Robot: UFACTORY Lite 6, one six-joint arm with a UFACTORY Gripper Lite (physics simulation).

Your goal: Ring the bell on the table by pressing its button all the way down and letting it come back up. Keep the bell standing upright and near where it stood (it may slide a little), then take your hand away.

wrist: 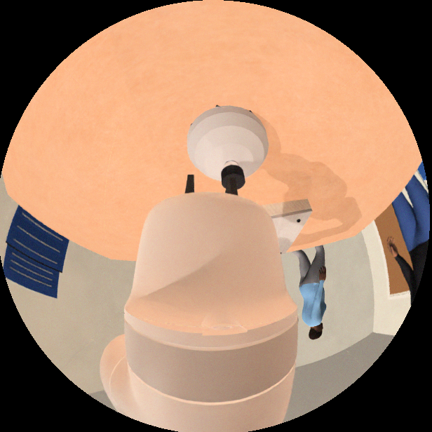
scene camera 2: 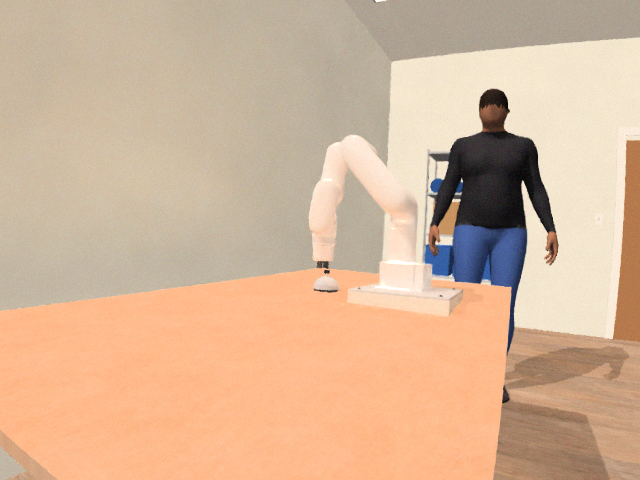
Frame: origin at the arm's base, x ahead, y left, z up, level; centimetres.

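Seen in the pictures: end effector, tool point: (scene camera 2: 322, 265); arm's base, origin of the base link: (scene camera 2: 400, 288).
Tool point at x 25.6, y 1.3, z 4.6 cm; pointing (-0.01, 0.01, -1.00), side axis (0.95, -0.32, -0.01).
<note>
Offsets run from my tool point to a thing's top centre. Level surfaces: height alone.
The bell @(dy -1.6, dx -0.8, dz -1.6 cm) (scene camera 2: 326, 283) (wrist: 225, 132) is a pale dome on a dark base and stands upright on the table @(dz -8.2 cm) (scene camera 2: 248, 372) (wrist: 125, 90). Its black button @(dy -1.6, dx -0.8, dz -1.6 cm) (scene camera 2: 326, 271) (wrist: 233, 175) sticks up from the top of the dome. My gripper (scene camera 2: 322, 265) (wrist: 210, 179) points down right above the bell, with its two black fingers apart and nothing held between them. In the wrist view the right finger overlaps the button, and the left finger is off to its side. In the scene view the fingertips are at or just above the button; whether they touch cannot be told.
The arm's base plate (scene camera 2: 398, 302) (wrist: 292, 227) lies on the table to the right of the bell. A person in a black top (scene camera 2: 492, 180) stands behind the table. Another person in a light blue top (wrist: 313, 302) shows in the wrist view.
</note>
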